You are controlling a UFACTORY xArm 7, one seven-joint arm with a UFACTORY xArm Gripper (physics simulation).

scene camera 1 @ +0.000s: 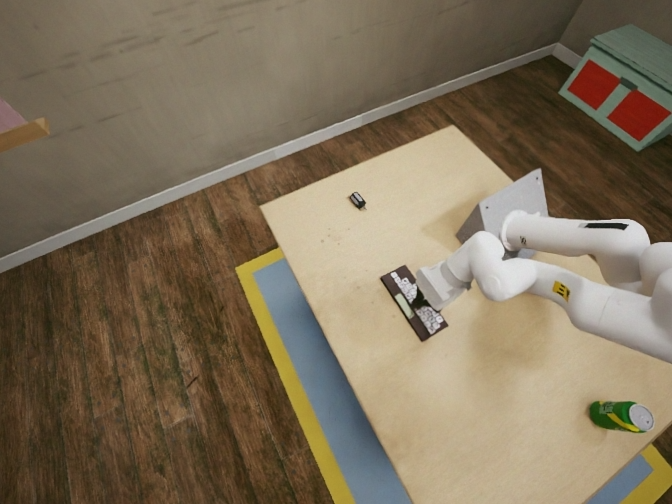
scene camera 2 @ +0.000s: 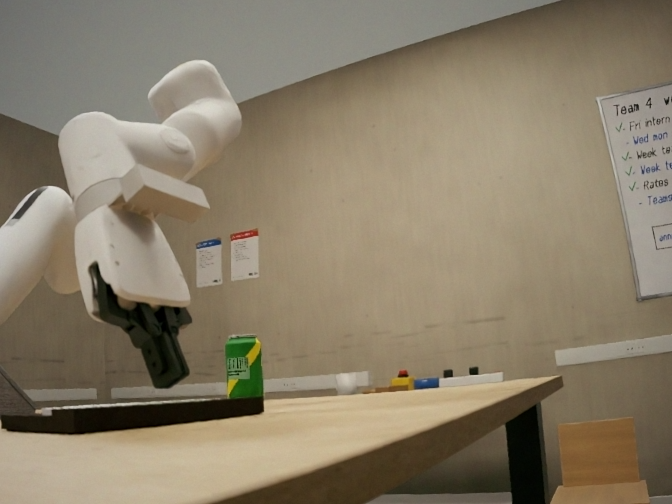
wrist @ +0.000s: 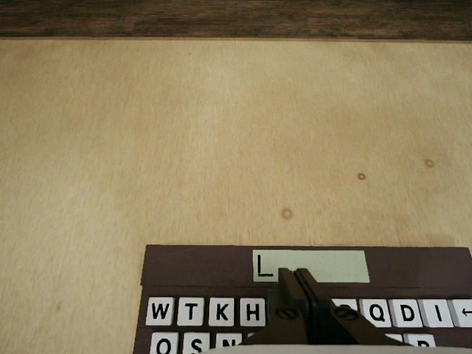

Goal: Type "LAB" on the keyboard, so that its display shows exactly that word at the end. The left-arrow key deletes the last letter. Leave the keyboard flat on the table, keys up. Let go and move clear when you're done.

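Note:
The dark brown keyboard [scene camera 1: 391,289] [scene camera 2: 162,416] [wrist: 200,265] lies flat on the table with its white keys up. Its pale green display [scene camera 1: 403,305] [wrist: 325,266] shows the letter L at its left end. My gripper [scene camera 2: 173,385] [wrist: 291,293] is shut, with nothing between its fingers. Its tips point down a little above the keyboard, with a gap in scene camera 2. In the wrist view the fingers cover the keys between H [wrist: 252,312] and the partly hidden R, so the A key does not show. The lower rows are mostly cut off or hidden.
A green and yellow can [scene camera 1: 620,416] [scene camera 2: 244,366] stands on the wooden table [scene camera 1: 466,396] [scene camera 2: 347,450]. A small black and grey object [scene camera 1: 357,200] lies towards the table's far end. A grey slanted block [scene camera 1: 504,208] stands beside the arm.

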